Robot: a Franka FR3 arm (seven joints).
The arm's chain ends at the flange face. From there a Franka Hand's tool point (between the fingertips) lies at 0.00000 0.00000 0.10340 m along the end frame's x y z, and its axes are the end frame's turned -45 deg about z.
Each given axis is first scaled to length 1.
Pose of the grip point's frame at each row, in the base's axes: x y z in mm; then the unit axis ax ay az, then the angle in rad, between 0 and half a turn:
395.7, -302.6, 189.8, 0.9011, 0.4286, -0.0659, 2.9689
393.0, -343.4, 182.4, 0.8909, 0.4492, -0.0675, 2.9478
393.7, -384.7, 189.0, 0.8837, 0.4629, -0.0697, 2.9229
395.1, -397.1, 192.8, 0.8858, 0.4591, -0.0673, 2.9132
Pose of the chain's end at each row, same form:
400.3, -280.8, 290.8, 0.9983, 0.0512, -0.0278, 2.9316
396.4, -319.4, 282.9, 0.9969, 0.0742, -0.0252, 2.9109
395.9, -358.3, 288.9, 0.9957, 0.0897, -0.0224, 2.8862
396.5, -370.1, 292.6, 0.9962, 0.0854, -0.0183, 2.8791

